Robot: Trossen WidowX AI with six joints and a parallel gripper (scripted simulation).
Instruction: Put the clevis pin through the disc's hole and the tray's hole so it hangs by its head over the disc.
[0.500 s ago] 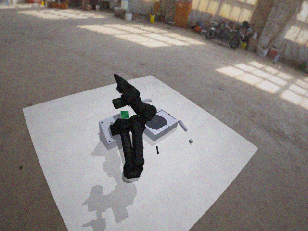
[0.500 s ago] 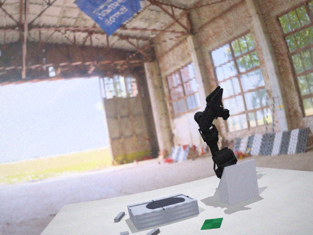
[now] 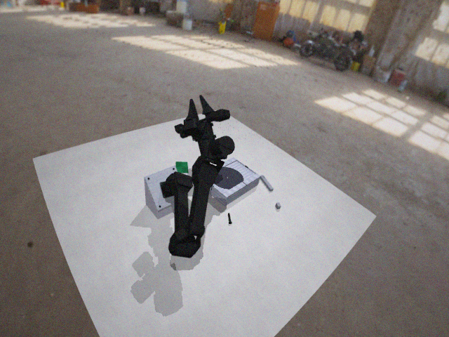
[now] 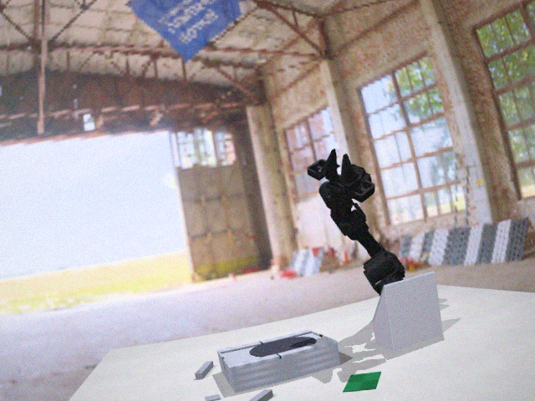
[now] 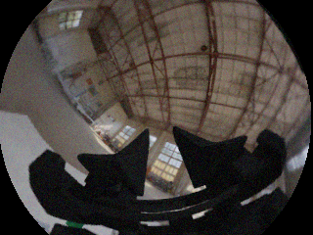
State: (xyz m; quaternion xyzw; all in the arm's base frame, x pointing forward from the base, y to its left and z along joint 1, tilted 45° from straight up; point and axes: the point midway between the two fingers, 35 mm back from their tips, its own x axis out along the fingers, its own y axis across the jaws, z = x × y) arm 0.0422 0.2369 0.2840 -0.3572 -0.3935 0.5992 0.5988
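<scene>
The clevis pin is 490 mm below my gripper tip, 180 mm to the right of it and 110 mm ahead of it. Round my gripper tip: green square 490 mm below, 220 mm to the left, 100 mm ahead; dark aluminium disc 430 mm below, 220 mm ahead; rimmed steel tray 450 mm below, 240 mm ahead.
</scene>
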